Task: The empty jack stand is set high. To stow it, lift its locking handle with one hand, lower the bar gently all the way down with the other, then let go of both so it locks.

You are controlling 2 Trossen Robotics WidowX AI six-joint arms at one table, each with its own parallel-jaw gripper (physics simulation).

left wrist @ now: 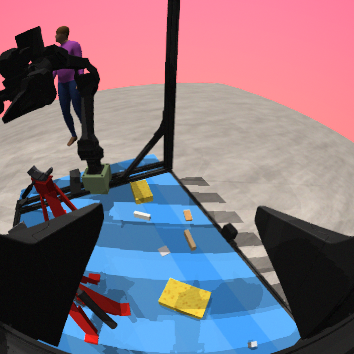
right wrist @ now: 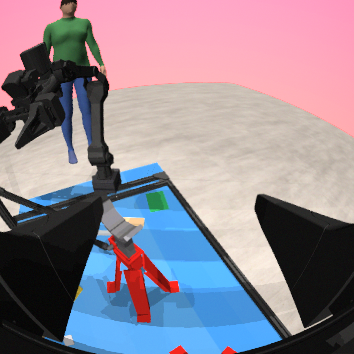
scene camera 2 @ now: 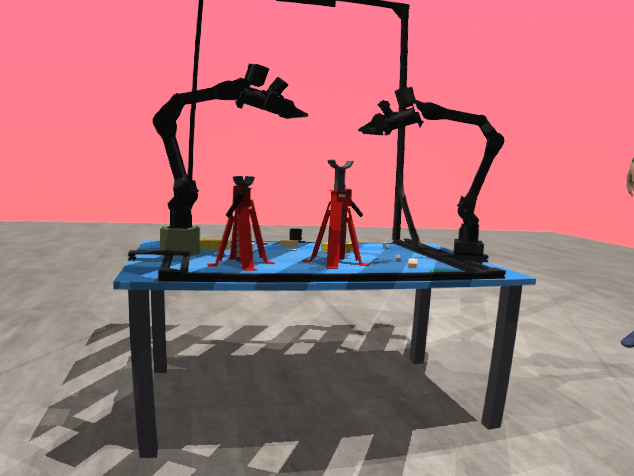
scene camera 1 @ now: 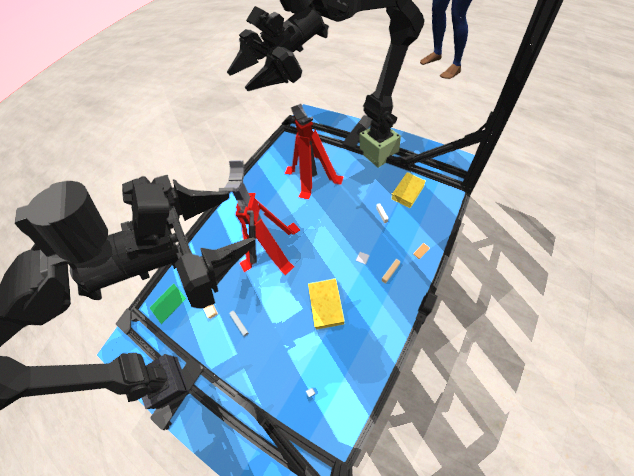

Labels:
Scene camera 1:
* left gripper
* right gripper
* green tile: on the table

